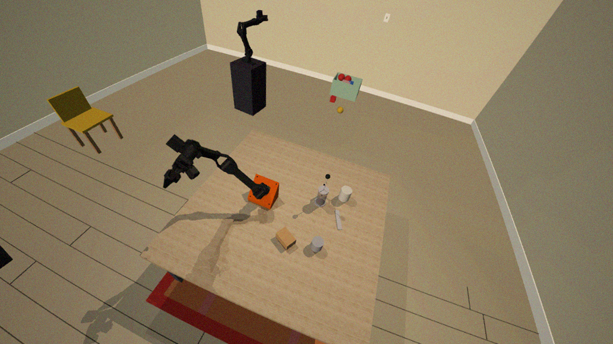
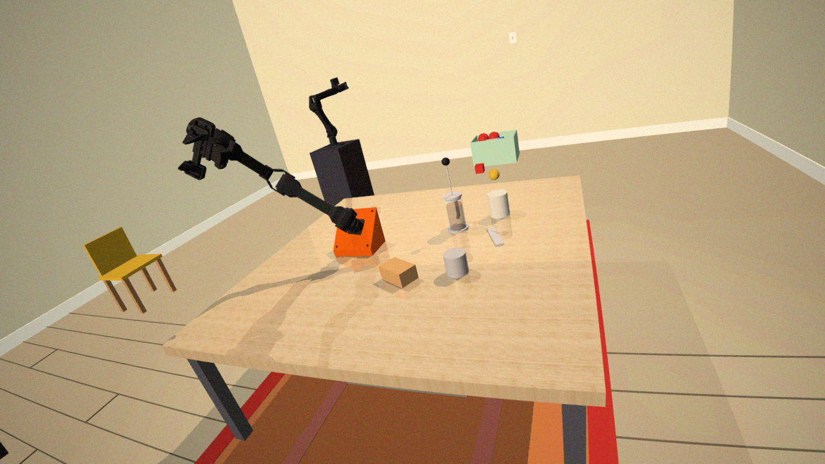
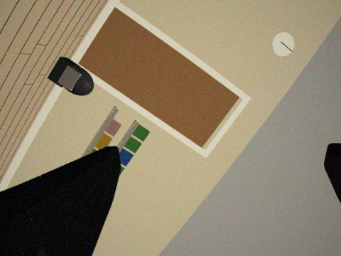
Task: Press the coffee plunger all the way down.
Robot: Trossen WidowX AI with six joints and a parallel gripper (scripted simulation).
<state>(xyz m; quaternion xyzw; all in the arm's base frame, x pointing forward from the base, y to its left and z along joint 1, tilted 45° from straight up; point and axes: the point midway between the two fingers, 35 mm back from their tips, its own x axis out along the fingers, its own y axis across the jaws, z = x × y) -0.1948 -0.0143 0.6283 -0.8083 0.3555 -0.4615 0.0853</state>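
The coffee press is 680 mm to the left of my gripper tip, 490 mm ahead of it and 410 mm below it. Also, from my gripper tip: grey cylinder: 610 mm ahead, 520 mm below, 340 mm to the left.
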